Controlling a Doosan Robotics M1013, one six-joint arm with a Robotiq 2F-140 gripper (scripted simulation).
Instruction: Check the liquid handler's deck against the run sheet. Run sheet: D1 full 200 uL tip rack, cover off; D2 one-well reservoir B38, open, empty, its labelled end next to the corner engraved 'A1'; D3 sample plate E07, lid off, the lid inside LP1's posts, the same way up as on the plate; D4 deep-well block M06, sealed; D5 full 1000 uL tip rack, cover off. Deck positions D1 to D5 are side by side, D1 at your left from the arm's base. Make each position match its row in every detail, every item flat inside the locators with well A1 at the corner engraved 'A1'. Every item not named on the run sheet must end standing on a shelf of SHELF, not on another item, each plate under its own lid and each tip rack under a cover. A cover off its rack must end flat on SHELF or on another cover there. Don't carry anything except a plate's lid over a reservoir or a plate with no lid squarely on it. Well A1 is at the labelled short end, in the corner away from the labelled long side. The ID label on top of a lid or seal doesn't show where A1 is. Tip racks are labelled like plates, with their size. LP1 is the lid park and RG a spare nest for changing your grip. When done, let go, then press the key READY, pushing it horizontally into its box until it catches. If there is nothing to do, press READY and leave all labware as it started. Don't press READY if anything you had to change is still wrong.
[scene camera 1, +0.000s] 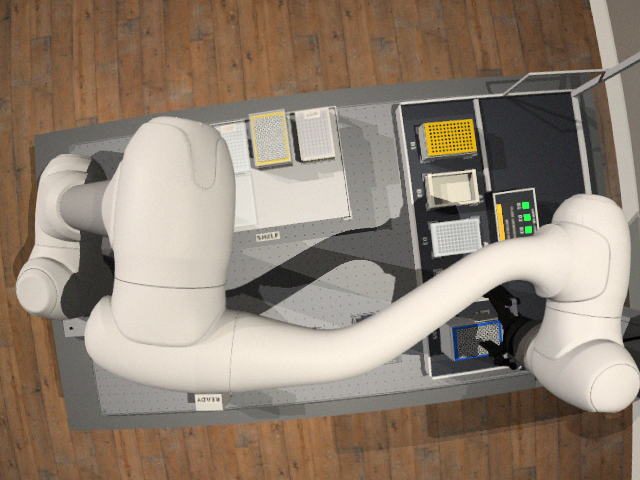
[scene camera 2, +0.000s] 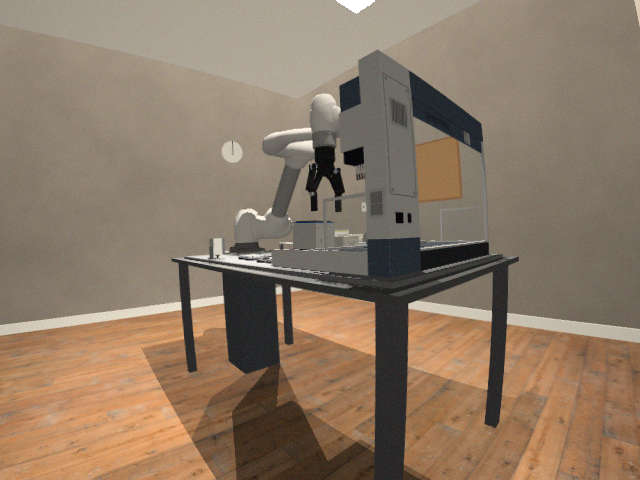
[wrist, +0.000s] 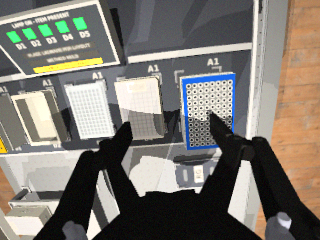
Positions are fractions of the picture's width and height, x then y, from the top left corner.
Observation:
I see my gripper (scene camera 1: 0.75, 0.66), a blue-framed tip rack (scene camera 1: 0.72, 0.70), a cream reservoir (scene camera 1: 0.72, 0.39), a deep-well block (wrist: 0.44, 0.43), a shelf (scene camera 1: 0.47, 0.40) and an RG nest (wrist: 0.65, 0.69).
The blue-framed tip rack shows as well in scene camera 2 (scene camera 2: 0.48, 0.49) and in the wrist view (wrist: 0.62, 0.41). The cream reservoir shows as well in the wrist view (wrist: 0.10, 0.46). My gripper shows as well in scene camera 2 (scene camera 2: 0.51, 0.44) and in the wrist view (wrist: 0.53, 0.53).

